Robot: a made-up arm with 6 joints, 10 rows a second.
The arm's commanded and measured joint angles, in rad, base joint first. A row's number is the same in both.
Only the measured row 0 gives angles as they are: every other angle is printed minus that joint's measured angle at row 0.
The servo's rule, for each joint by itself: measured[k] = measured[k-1] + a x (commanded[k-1-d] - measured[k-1]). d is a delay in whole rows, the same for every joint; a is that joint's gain. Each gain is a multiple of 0.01, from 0.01 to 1. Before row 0 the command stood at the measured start. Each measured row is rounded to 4 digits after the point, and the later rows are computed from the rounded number. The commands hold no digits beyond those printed.
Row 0, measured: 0.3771 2.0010 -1.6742 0.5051 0.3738 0.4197
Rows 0 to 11, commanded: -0.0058 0.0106 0.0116 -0.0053 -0.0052 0.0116; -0.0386 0.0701 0.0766 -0.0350 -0.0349 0.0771; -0.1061 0.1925 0.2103 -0.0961 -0.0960 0.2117; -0.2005 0.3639 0.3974 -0.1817 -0.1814 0.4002; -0.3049 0.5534 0.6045 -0.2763 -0.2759 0.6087; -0.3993 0.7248 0.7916 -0.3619 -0.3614 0.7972; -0.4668 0.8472 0.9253 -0.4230 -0.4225 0.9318; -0.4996 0.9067 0.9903 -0.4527 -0.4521 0.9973; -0.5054 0.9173 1.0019 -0.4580 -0.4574 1.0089; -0.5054 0.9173 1.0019 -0.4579 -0.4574 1.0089; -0.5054 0.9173 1.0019 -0.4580 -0.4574 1.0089; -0.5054 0.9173 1.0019 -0.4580 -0.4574 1.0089
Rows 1 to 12, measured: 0.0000 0.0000 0.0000 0.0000 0.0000 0.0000; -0.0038 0.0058 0.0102 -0.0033 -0.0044 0.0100; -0.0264 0.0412 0.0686 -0.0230 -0.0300 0.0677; -0.0782 0.1244 0.1933 -0.0683 -0.0854 0.1915; -0.1577 0.2561 0.3729 -0.1386 -0.1660 0.3710; -0.2534 0.4196 0.5767 -0.2240 -0.2583 0.5754; -0.3482 0.5875 0.7658 -0.3095 -0.3449 0.7661; -0.4253 0.7303 0.9062 -0.3799 -0.4101 0.9086; -0.4736 0.8273 0.9802 -0.4250 -0.4454 0.9849; -0.4943 0.8768 0.9993 -0.4455 -0.4555 1.0055; -0.5015 0.8991 1.0016 -0.4532 -0.4571 1.0084; -0.5040 0.9091 1.0019 -0.4562 -0.4574 1.0088
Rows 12 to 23, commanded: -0.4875 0.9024 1.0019 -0.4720 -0.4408 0.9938; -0.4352 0.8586 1.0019 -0.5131 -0.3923 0.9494; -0.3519 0.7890 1.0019 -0.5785 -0.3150 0.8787; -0.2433 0.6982 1.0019 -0.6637 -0.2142 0.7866; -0.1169 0.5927 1.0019 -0.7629 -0.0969 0.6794; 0.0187 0.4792 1.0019 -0.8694 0.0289 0.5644; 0.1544 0.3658 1.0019 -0.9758 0.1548 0.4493; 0.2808 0.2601 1.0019 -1.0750 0.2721 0.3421; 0.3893 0.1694 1.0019 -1.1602 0.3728 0.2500; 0.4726 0.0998 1.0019 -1.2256 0.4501 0.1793; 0.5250 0.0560 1.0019 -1.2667 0.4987 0.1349; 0.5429 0.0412 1.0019 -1.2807 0.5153 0.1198
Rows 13 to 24, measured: -0.5049 0.9136 1.0019 -0.4573 -0.4574 1.0089; -0.4936 0.9074 1.0019 -0.4664 -0.4435 0.9959; -0.4556 0.8806 1.0019 -0.4954 -0.4005 0.9559; -0.3882 0.8302 1.0019 -0.5469 -0.3287 0.8895; -0.2940 0.7576 1.0019 -0.6193 -0.2325 0.8010; -0.1789 0.6669 1.0019 -0.7083 -0.1186 0.6964; -0.0505 0.5637 1.0019 -0.8082 0.0053 0.5829; 0.0827 0.4549 1.0019 -0.9121 0.1309 0.4680; 0.2115 0.3478 1.0019 -1.0131 0.2495 0.3597; 0.3271 0.2497 1.0019 -1.1043 0.3531 0.2654; 0.4217 0.1673 1.0019 -1.1795 0.4346 0.1914; 0.4888 0.1061 1.0019 -1.2336 0.4884 0.1428
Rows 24 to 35, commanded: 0.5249 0.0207 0.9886 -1.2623 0.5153 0.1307; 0.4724 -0.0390 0.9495 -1.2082 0.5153 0.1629; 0.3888 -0.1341 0.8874 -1.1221 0.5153 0.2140; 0.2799 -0.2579 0.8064 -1.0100 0.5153 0.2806; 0.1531 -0.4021 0.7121 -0.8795 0.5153 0.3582; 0.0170 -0.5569 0.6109 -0.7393 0.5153 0.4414; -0.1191 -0.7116 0.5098 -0.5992 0.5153 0.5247; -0.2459 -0.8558 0.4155 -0.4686 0.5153 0.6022; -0.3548 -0.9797 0.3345 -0.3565 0.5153 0.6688; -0.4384 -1.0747 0.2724 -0.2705 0.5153 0.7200; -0.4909 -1.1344 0.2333 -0.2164 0.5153 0.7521; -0.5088 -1.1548 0.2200 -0.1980 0.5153 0.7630
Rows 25 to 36, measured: 0.5240 0.0704 1.0019 -1.2628 0.5110 0.1230; 0.5246 0.0431 0.9902 -1.2625 0.5146 0.1296; 0.4907 -0.0021 0.9544 -1.2288 0.5152 0.1582; 0.4245 -0.0747 0.8954 -1.1626 0.5153 0.2062; 0.3305 -0.1755 0.8171 -1.0680 0.5153 0.2702; 0.2152 -0.3001 0.7247 -0.9511 0.5153 0.3459; 0.0864 -0.4413 0.6246 -0.8198 0.5153 0.4280; -0.0472 -0.5900 0.5236 -0.6830 0.5153 0.5112; -0.1764 -0.7362 0.4285 -0.5501 0.5153 0.5895; -0.2924 -0.8701 0.3458 -0.4301 0.5153 0.6577; -0.3873 -0.9826 0.2812 -0.3311 0.5153 0.7113; -0.4546 -1.0661 0.2390 -0.2600 0.5153 0.7464
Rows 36 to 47, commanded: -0.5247 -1.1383 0.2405 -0.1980 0.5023 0.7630; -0.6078 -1.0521 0.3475 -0.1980 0.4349 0.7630; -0.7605 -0.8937 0.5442 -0.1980 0.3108 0.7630; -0.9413 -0.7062 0.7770 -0.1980 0.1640 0.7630; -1.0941 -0.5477 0.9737 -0.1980 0.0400 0.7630; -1.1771 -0.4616 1.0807 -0.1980 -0.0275 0.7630; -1.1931 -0.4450 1.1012 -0.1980 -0.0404 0.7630; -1.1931 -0.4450 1.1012 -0.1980 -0.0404 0.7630; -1.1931 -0.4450 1.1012 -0.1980 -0.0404 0.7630; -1.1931 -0.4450 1.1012 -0.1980 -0.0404 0.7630; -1.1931 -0.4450 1.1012 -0.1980 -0.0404 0.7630; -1.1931 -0.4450 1.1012 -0.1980 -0.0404 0.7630
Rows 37 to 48, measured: -0.4898 -1.1149 0.2223 -0.2216 0.5153 0.7607; -0.5125 -1.1278 0.2383 -0.2070 0.5044 0.7627; -0.5744 -1.0862 0.3344 -0.2014 0.4460 0.7630; -0.6954 -0.9803 0.5190 -0.1993 0.3324 0.7630; -0.8552 -0.8295 0.7460 -0.1985 0.1909 0.7630; -1.0105 -0.6745 0.9464 -0.1982 0.0641 0.7630; -1.1188 -0.5574 1.0646 -0.1981 -0.0128 0.7630; -1.1671 -0.4956 1.0968 -0.1980 -0.0360 0.7630; -1.1840 -0.4678 1.1007 -0.1980 -0.0397 0.7630; -1.1899 -0.4553 1.1011 -0.1980 -0.0403 0.7630; -1.1920 -0.4496 1.1012 -0.1980 -0.0404 0.7630; -1.1927 -0.4471 1.1012 -0.1980 -0.0404 0.7630
